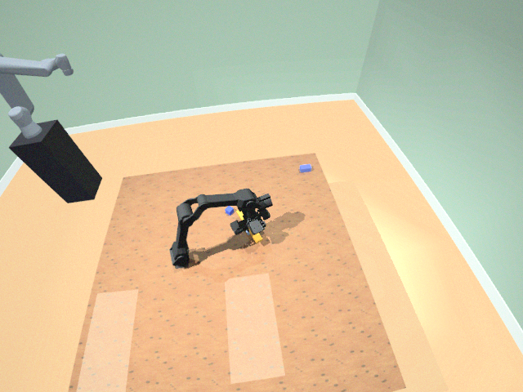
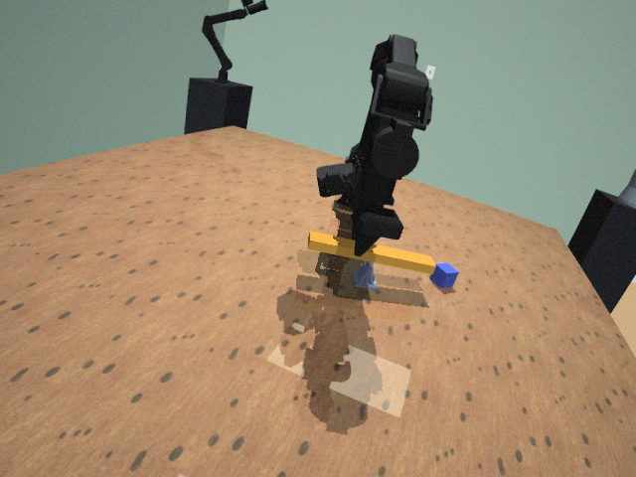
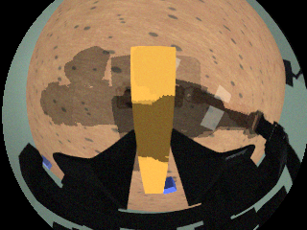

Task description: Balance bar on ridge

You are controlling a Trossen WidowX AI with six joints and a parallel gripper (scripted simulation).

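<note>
The yellow bar is 30 mm to the left of my gripper tip and 10 mm behind it. From my gripper tip the other things lie so: blue cube: 160 mm to the left, 110 mm behind, 40 mm below.
</note>
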